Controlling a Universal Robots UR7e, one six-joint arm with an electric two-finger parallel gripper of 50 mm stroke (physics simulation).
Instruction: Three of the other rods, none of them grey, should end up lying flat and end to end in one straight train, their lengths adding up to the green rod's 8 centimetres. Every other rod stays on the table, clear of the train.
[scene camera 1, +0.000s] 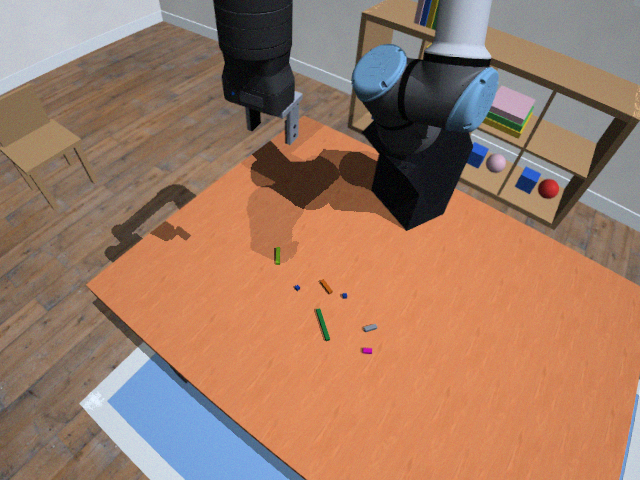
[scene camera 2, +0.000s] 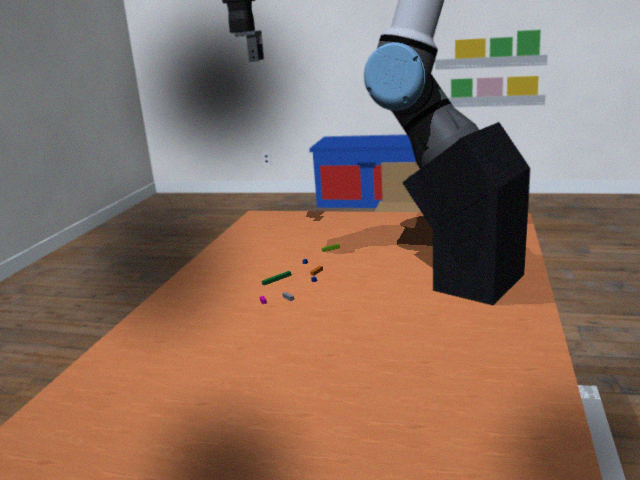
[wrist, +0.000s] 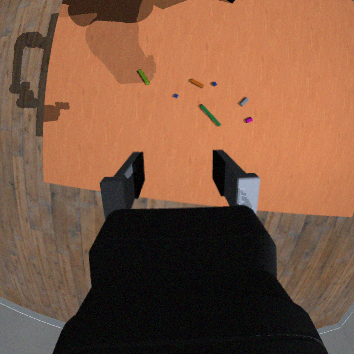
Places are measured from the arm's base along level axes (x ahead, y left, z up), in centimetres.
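Where they show: gripper, fingertip midpoint: (scene camera 1: 272, 133) (scene camera 2: 256, 60) (wrist: 177, 164); arm's base at its link origin: (scene camera 1: 410, 126) (scene camera 2: 450, 151).
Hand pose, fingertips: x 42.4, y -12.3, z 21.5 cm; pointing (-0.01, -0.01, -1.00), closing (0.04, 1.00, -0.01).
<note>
Things, the pixels of their top centre, and the offset from my fingertips. Level surfaces: height alone.
- long green rod at its top centre: (scene camera 1: 323, 323) (scene camera 2: 276, 276) (wrist: 210, 115) dx -0.9, dy +10.0, dz -50.1 cm
- lime rod at its top centre: (scene camera 1: 278, 254) (scene camera 2: 330, 246) (wrist: 143, 76) dx -13.5, dy -8.4, dz -50.1 cm
- orange rod at its top centre: (scene camera 1: 326, 285) (scene camera 2: 316, 268) (wrist: 196, 82) dx -10.5, dy +6.7, dz -50.1 cm
- grey rod at its top centre: (scene camera 2: 288, 294) (scene camera 1: 370, 327) (wrist: 244, 101) dx -4.8, dy +20.5, dz -50.1 cm
- short magenta rod at its top centre: (scene camera 2: 262, 298) (scene camera 1: 367, 350) (wrist: 249, 119) dx +0.8, dy +21.8, dz -50.1 cm
- orange table at its surface level: dz -51.1 cm
The long green rod (scene camera 1: 322, 324) (scene camera 2: 276, 277) (wrist: 209, 115) lies flat on the table. A lime rod (scene camera 1: 277, 255) (scene camera 2: 330, 248) (wrist: 143, 77) lies apart from it. An orange rod (scene camera 1: 325, 286) (scene camera 2: 316, 270) (wrist: 196, 83) lies between two small blue cubes, one blue cube (scene camera 1: 297, 287) (scene camera 2: 305, 261) (wrist: 175, 95) and another blue cube (scene camera 1: 344, 295) (scene camera 2: 313, 279) (wrist: 214, 84). A grey rod (scene camera 1: 370, 327) (scene camera 2: 287, 296) (wrist: 243, 101) lies near a short magenta rod (scene camera 1: 367, 350) (scene camera 2: 263, 299) (wrist: 249, 120). All lie apart. My gripper (scene camera 1: 272, 135) (wrist: 177, 164) is open and empty, high above the table.
The black robot base (scene camera 1: 413, 180) (scene camera 2: 480, 222) stands on the orange table (scene camera 1: 491, 335) (scene camera 2: 336, 372) (wrist: 300, 165). The arm's shadow falls on the table and over part of the lime rod's surroundings. A wooden shelf unit (scene camera 1: 563, 59) stands behind the table, and a chair (scene camera 1: 43, 144) at the left.
</note>
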